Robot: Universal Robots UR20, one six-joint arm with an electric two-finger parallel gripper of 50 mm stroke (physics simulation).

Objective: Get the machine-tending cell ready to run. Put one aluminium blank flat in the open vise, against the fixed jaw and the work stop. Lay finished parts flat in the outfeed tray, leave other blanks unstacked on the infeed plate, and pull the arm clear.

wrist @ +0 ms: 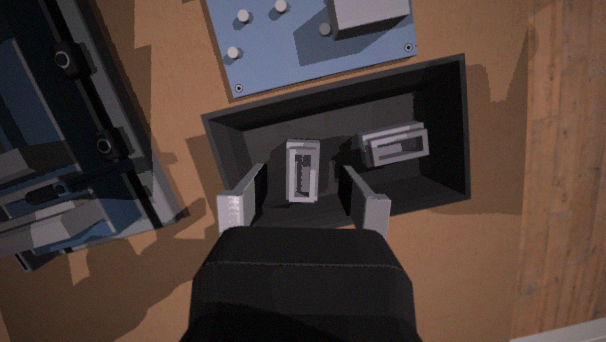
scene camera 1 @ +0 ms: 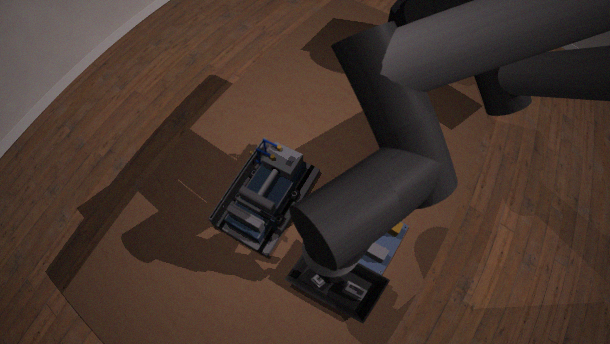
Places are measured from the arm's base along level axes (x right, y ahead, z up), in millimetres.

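Pixels of known places: gripper, fingertip midpoint: [wrist: 303,179].
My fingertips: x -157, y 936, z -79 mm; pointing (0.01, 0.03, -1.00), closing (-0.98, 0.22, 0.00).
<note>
Behind a point stands the place of what it marks.
My gripper [wrist: 303,179] @(x -157, y 936, z -79 mm) is open above the dark outfeed tray [wrist: 467,125] @(x -314, y 932, z -138 mm) [scene camera 1: 378,297] @(x -312, y 926, z -138 mm); its fingers stand apart on either side of a pocketed grey part [wrist: 313,172] @(x -165, y 948, z -134 mm) [scene camera 1: 318,280] @(x -150, y 968, z -148 mm), touching neither side. That part lies in the tray's left half. A second pocketed grey part [wrist: 395,134] @(x -246, y 928, z -139 mm) [scene camera 1: 356,295] @(x -258, y 952, z -134 mm) lies turned crosswise in the right half. A plain grey blank [wrist: 372,15] @(x -236, y 826, z -136 mm) [scene camera 1: 377,252] @(x -240, y 820, z -136 mm) sits on the blue infeed plate [wrist: 270,60] @(x -143, y 838, z -172 mm) [scene camera 1: 395,245] @(x -276, y 763, z -173 mm). The vise [scene camera 1: 257,197] @(x 98, y 885, z -84 mm) stands left of the tray; I cannot make out a blank in it. The arm hides the fingertips in the scene view.
Short pegs [wrist: 243,16] @(x -128, y 797, z -164 mm) [wrist: 280,6] @(x -163, y 796, z -164 mm) [wrist: 233,52] @(x -111, y 825, z -164 mm) stand on the infeed plate. A yellow piece [scene camera 1: 396,228] @(x -250, y 732, z -136 mm) shows at its far part. A grey block [scene camera 1: 286,157] @(x 106, y 747, z -84 mm) with blue and yellow fittings stands at the vise's far end. The tray's raised walls surround both parts.
</note>
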